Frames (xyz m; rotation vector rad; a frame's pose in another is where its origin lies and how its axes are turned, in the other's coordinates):
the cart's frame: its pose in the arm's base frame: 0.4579 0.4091 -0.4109 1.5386 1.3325 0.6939
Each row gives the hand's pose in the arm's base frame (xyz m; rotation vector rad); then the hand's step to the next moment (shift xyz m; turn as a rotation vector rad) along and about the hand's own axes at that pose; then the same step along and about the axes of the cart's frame.
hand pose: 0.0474 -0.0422 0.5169 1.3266 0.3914 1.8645
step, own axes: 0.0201 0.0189 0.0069 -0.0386 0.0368 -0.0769
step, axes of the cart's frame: -0.0039 0.0236 -0.0153 -0.0502 -0.0641 -0.0461
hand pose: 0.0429 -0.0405 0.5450 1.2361 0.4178 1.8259
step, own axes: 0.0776 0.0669 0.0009 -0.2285 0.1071 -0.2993
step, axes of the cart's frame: -0.0015 0.0666 -0.0778 -0.2180 -0.3036 -0.1165
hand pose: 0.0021 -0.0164 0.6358 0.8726 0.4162 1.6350
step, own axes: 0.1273 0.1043 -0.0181 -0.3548 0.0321 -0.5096
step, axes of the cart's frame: 0.0547 0.0576 -0.1453 -0.2634 -0.5552 -0.0950
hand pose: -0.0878 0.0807 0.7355 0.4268 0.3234 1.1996
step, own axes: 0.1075 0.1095 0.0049 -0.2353 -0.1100 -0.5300
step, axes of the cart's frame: 0.1059 0.0347 -0.1056 -0.1432 -0.5707 0.0472
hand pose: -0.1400 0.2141 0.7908 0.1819 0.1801 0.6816
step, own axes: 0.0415 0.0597 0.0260 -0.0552 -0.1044 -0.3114
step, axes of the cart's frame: 0.0609 0.0348 -0.0322 -0.0381 -0.3139 0.1046
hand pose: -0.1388 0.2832 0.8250 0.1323 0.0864 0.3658
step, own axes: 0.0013 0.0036 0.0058 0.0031 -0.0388 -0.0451
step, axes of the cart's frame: 0.0022 0.0060 -0.0028 -0.0174 -0.0423 0.0382
